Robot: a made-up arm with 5 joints.
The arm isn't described. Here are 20 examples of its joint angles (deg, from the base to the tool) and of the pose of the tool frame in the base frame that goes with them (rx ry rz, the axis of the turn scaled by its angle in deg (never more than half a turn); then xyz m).
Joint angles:
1: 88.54 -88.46 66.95 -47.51 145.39
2: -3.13 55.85 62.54 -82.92 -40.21
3: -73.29 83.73 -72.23 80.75 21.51
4: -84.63 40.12 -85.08 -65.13 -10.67
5: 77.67 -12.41 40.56 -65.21 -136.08
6: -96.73 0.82 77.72 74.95 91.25
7: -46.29 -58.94 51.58 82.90 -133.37
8: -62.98 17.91 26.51 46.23 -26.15
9: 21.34 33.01 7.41 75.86 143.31
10: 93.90 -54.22 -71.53 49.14 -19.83
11: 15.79 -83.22 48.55 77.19 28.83
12: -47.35 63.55 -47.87 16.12 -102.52
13: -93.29 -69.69 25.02 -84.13 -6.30
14: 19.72 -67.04 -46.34 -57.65 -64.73
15: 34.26 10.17 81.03 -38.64 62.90
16: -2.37 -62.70 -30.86 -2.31 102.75
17: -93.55 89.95 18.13 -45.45 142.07
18: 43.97 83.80 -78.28 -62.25 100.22
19: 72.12 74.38 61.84 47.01 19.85
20: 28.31 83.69 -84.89 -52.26 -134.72
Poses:
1: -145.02 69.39 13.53 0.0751 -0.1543 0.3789
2: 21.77 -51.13 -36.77 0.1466 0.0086 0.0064
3: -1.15 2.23 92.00 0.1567 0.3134 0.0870
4: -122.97 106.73 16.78 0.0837 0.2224 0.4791
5: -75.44 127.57 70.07 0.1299 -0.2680 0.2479
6: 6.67 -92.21 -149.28 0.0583 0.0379 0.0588
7: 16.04 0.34 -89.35 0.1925 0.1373 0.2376
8: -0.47 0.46 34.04 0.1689 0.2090 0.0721
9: 31.20 4.98 116.73 0.2836 -0.0801 0.0748
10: -100.29 -139.87 -17.18 0.0812 0.1462 0.5098
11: -16.97 -44.41 9.66 0.2215 -0.0393 0.3161
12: 58.85 -14.31 -52.72 0.3240 0.2852 0.1380
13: -114.87 92.39 34.80 0.0600 0.0493 0.4650
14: -43.24 97.58 -62.92 -0.1274 0.0742 0.4612
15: -27.69 -25.66 24.92 0.1621 -0.0597 0.0234
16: 132.55 116.06 7.04 -0.0049 0.0012 0.5451
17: 13.13 31.13 -124.27 0.0570 0.0930 -0.0839
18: -140.66 -49.26 20.03 0.3359 -0.2535 0.2372
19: 67.52 68.49 -42.01 0.0420 0.0913 0.0587
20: 135.99 -96.65 -54.66 0.3972 -0.1731 0.2597
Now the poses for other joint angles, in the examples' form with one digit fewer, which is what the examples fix.
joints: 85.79 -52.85 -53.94 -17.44 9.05
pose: 108.6 104.8 -29.7 0.061 0.140 0.534
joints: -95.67 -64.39 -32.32 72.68 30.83
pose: 72.6 -108.3 74.6 0.064 -0.014 0.500
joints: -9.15 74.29 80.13 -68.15 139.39
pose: -4.5 -2.2 145.7 0.007 -0.005 0.038
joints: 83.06 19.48 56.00 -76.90 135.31
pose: -89.3 28.6 38.3 0.097 -0.208 0.082
